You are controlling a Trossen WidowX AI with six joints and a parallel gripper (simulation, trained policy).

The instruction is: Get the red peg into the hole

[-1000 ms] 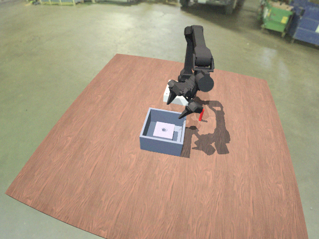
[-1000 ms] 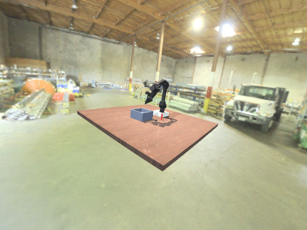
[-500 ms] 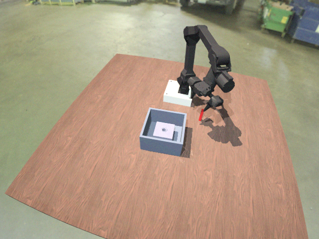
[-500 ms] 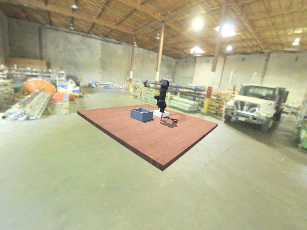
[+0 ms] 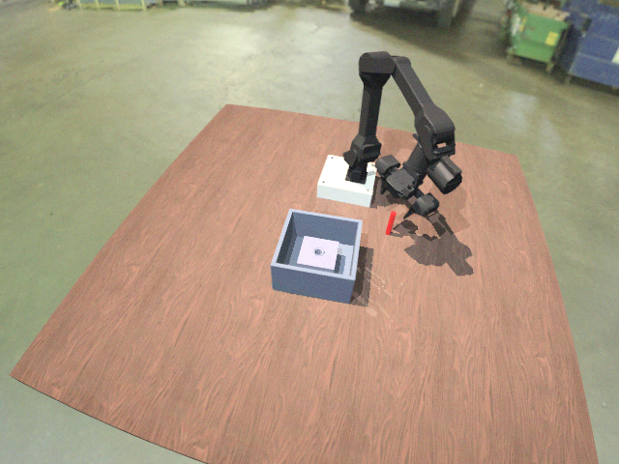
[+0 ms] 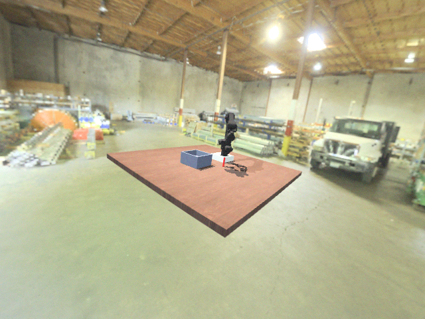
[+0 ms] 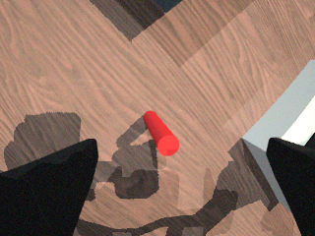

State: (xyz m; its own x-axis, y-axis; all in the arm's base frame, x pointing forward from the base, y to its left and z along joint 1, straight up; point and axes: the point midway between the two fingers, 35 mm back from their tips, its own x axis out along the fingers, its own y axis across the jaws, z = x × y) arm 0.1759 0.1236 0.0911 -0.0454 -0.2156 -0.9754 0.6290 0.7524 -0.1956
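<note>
The red peg is 1 cm behind my gripper tip, 1 cm to the left of it and 7 cm below it. From my gripper tip the other things lie so: white plate (16 cm ahead, 16 cm to the right, 6 cm below); blue box (16 cm ahead, 16 cm to the right, 8 cm below).
</note>
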